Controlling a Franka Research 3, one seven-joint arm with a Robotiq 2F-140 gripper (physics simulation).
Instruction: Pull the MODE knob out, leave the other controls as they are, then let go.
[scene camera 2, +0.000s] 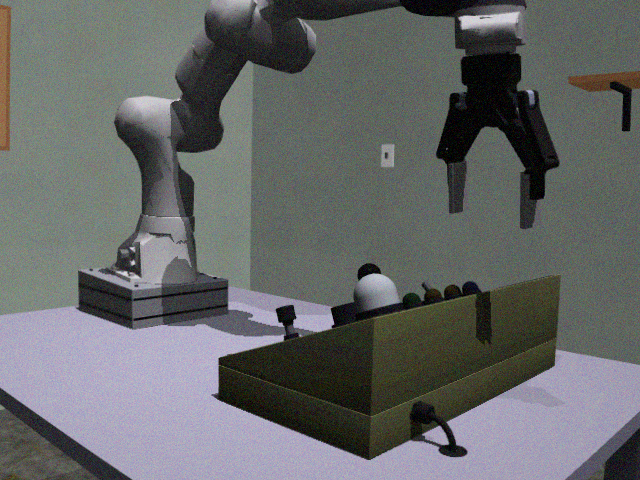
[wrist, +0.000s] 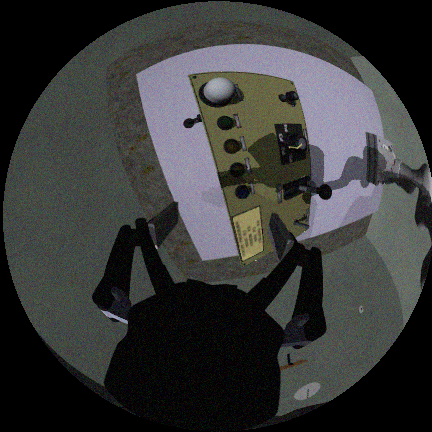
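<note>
The olive control panel (scene camera 2: 460, 351) (wrist: 260, 107) stands on the table. A small black knob on a short stem (scene camera 2: 285, 314) (wrist: 288, 97) stands up from the panel near one corner. Its label cannot be read here, so I cannot tell from lettering whether it is the MODE knob. A dark rotary dial (wrist: 298, 144) sits on a black plate beside it. My gripper (scene camera 2: 491, 219) (wrist: 223, 216) is open and empty, high above the panel's end away from the small knob, and touches nothing. In the wrist view the fingers are on either side of the yellow label plate (wrist: 248, 234).
A white dome (scene camera 2: 376, 292) (wrist: 218, 90), a ball-topped lever (scene camera 2: 369, 271) (wrist: 325, 191), several coloured lamps including a blue one (scene camera 2: 470, 287) (wrist: 242, 192), and a small toggle (wrist: 301, 220) rise from the panel. A black cable (scene camera 2: 444, 426) (wrist: 191, 122) leaves its back.
</note>
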